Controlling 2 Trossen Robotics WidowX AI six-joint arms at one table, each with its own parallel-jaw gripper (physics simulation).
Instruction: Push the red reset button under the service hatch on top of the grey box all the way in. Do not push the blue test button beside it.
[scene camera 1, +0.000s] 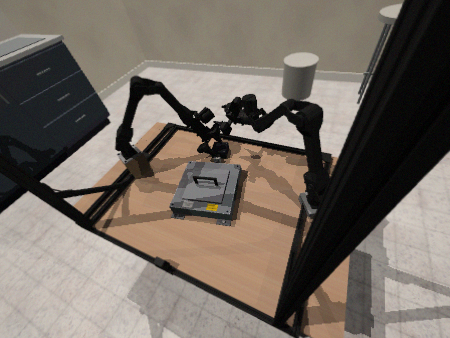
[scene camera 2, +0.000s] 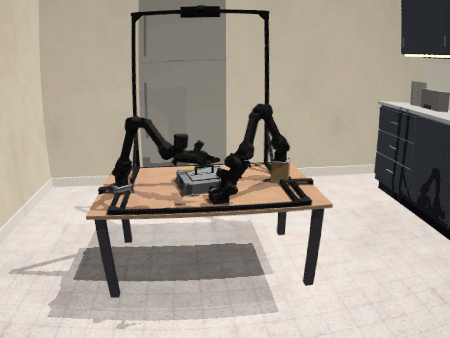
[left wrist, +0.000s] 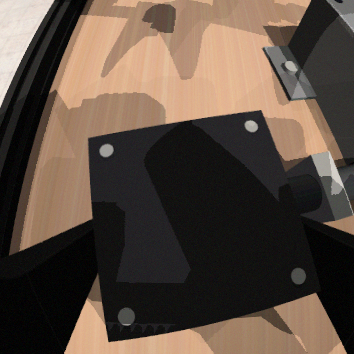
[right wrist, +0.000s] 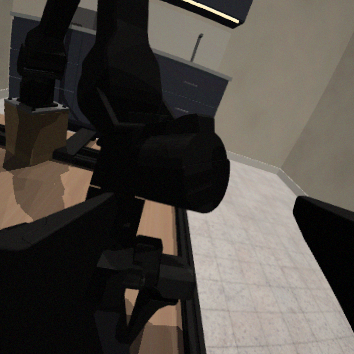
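The grey box sits mid-table. Its flat service hatch lies closed, with a black handle on top. A black square block with four screws lies on the table behind the box, joined to it by a short rod with a pale collar. My left gripper is low over this block, its fingers wide open on either side of it. My right gripper is open and empty, held in the air above the box's back edge.
A black frame rail runs along the table edge just behind the block. The left arm's brown base block stands at the table's side. A yellow label marks the box top. A dark cabinet stands off the table.
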